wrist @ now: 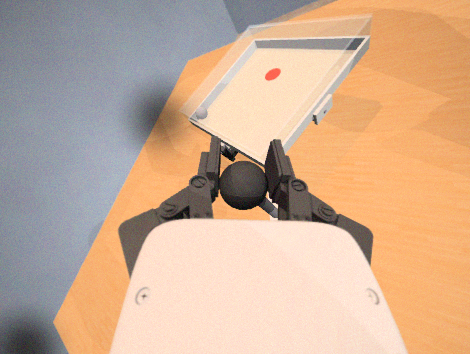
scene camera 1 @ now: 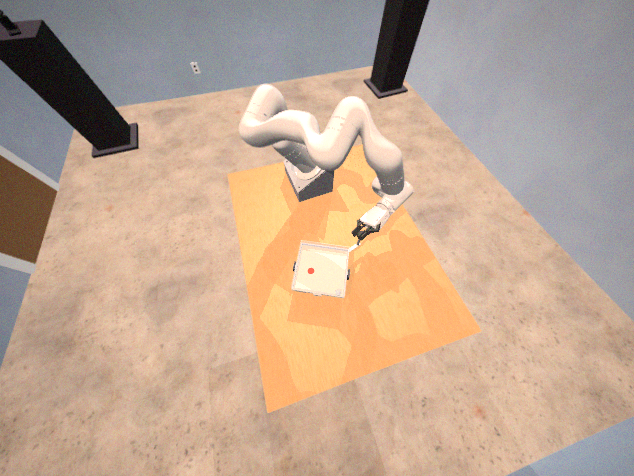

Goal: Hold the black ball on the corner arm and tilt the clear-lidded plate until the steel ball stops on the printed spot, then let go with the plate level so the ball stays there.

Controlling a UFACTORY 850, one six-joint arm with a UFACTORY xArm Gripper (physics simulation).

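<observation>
My gripper is shut on the black ball at the end of the corner arm, which joins the plate's back right corner in the scene view. The clear-lidded plate is pale with low walls; its exact tilt is hard to tell. The steel ball lies in the front right corner in the scene view, at the left corner in the wrist view. It is well apart from the red printed spot.
The plate stands over an orange wooden top. Dark brackets sit at the plate's sides. The robot's base stands behind the plate. Two black pillars stand farther back.
</observation>
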